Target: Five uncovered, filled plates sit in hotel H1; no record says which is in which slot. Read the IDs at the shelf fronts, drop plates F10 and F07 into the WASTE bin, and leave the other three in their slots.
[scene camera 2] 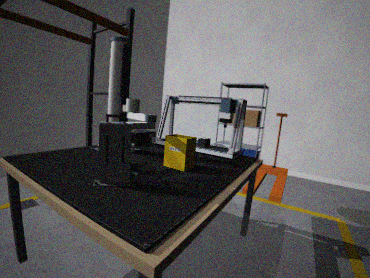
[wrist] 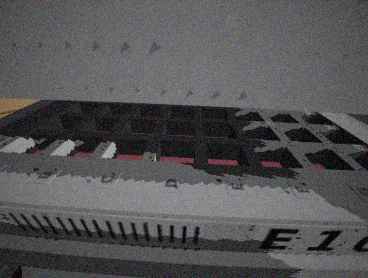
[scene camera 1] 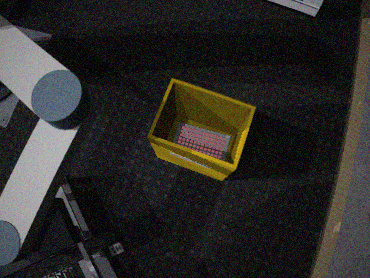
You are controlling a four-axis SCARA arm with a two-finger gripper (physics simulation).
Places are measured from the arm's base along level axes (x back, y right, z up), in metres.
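Pixels of known places: gripper, fingertip midpoint: (wrist: 190, 117).
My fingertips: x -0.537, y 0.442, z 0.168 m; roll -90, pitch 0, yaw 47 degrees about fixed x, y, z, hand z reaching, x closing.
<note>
For each thing: its middle in the pictures, then the offset to it from my fingertips.
- Hotel H1, body centre: (scene camera 2: 115, 148) dx -0.013, dy +0.014, dz +0.005 m
- yellow WASTE bin, body centre: (scene camera 1: 200, 135) (scene camera 2: 179, 151) dx -0.109, dy -0.416, dz -0.055 m
- pink-filled plate, body centre: (scene camera 1: 200, 146) dx -0.114, dy -0.415, dz -0.142 m
A plate front (wrist: 220, 237) with a barcode and an ID reading "E1" plus a cut-off character fills the lower wrist view, very close. Pink fill shows in some of its uncovered wells. Hotel H1 (scene camera 2: 112, 140) shows as a dark tower in scene camera 2; its H1 label (scene camera 1: 116, 248) lies beside its base at the lower left of scene camera 1. My gripper is open and empty, at the hotel; its fingertips cannot be made out clearly. The yellow WASTE bin (scene camera 1: 244, 142) (scene camera 2: 179, 154) holds a pink-filled plate (scene camera 1: 202, 141) flat on its floor; its ID is unreadable.
The arm's pale link (scene camera 1: 37, 175) reaches over the lower left. A grey surface (wrist: 200, 55) hangs above the plate in the wrist view. A gantry frame (scene camera 2: 200, 99) stands behind the bin. The wooden table edge (scene camera 1: 348, 145) runs along the right.
</note>
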